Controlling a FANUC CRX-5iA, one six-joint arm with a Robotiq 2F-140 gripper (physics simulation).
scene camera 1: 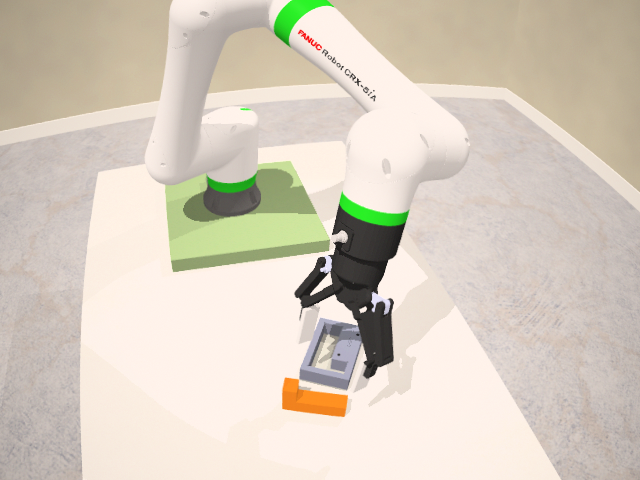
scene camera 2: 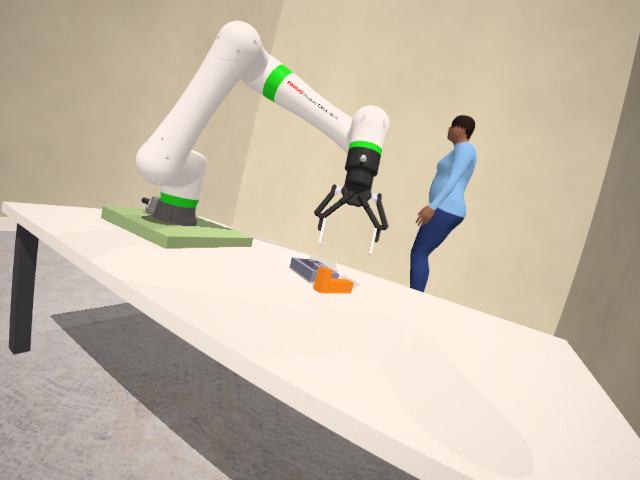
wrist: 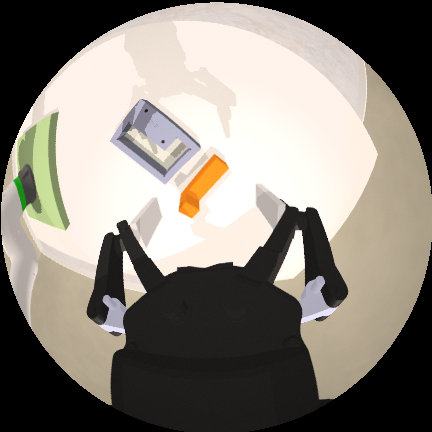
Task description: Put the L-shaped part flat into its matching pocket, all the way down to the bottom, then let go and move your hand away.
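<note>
The orange L-shaped part (scene camera 1: 320,403) (scene camera 2: 333,285) (wrist: 207,178) stands on edge on the table, its long arm along the table top and its short arm pointing up. It is beside one short end of the grey-blue block (scene camera 1: 323,379) (scene camera 2: 302,269) (wrist: 142,162), which holds an L-shaped pocket. No part lies in the pocket. My gripper (scene camera 1: 333,353) (scene camera 2: 345,248) (wrist: 206,199) is wide open and empty. It hangs above the table, higher than both the part and the block. In the scene camera 1 view a finger covers a side of the block.
The block and part stand on the pale table (scene camera 1: 180,361) (scene camera 2: 258,320) (wrist: 300,125). The arm's base stands on a green plate (scene camera 1: 248,248) (scene camera 2: 206,240) (wrist: 46,175) further back. A person (scene camera 2: 454,175) in a light blue top stands beyond the table in the scene camera 2 view.
</note>
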